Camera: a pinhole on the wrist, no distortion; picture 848 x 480 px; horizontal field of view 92.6 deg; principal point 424.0 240.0 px. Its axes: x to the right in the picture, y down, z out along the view. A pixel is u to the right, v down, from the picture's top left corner.
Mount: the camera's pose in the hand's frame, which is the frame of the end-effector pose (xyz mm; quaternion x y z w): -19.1 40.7 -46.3 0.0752 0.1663 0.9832 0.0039
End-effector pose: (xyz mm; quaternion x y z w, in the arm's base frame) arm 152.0 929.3 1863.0 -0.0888 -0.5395 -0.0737 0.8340
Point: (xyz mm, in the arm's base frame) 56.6 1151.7 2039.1
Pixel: 301 173
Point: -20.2 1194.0 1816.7
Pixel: 636 97
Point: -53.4 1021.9 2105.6
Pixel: 303 391
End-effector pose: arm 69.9 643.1 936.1 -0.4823 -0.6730 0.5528 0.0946
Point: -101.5 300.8 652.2
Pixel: 515 271
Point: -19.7 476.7 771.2
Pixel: 476 288
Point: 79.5 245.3 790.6
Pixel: 763 242
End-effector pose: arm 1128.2 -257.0 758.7 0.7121 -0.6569 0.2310 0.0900
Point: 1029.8 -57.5 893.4
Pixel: behind the camera
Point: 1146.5 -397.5 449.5
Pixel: 479 367
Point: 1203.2 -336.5 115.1
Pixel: 623 381
